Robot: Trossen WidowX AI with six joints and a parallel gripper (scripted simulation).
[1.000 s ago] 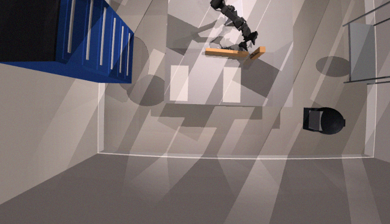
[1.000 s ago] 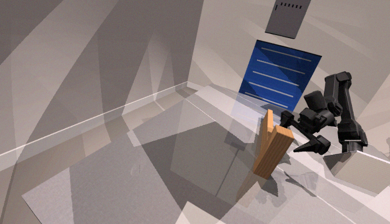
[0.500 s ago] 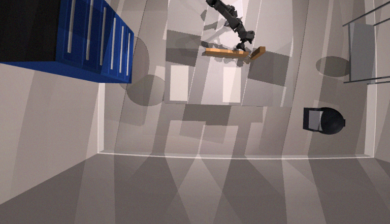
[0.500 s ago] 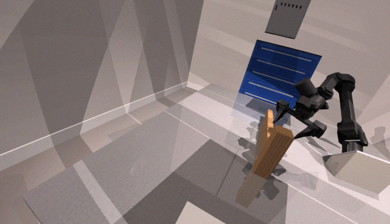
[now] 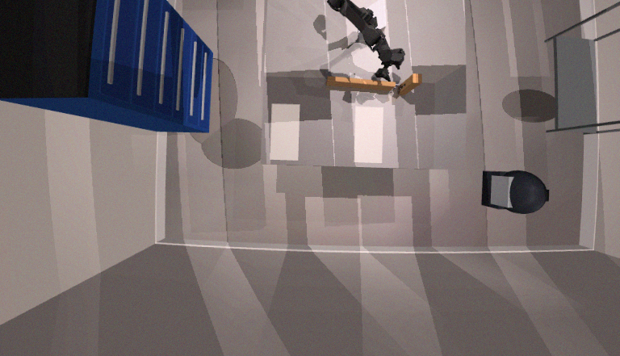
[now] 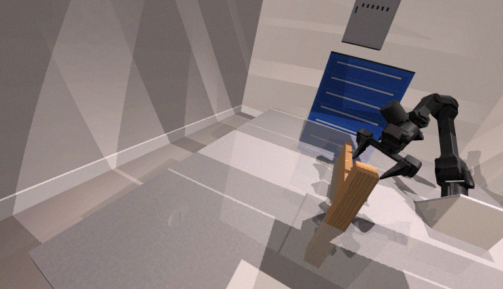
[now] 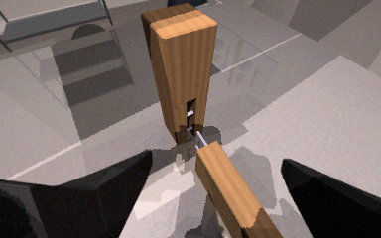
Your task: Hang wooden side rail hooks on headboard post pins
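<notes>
My gripper tip is now 100 mm to the right of the headboard post, 50 mm above it and 40 mm short of it.
</notes>
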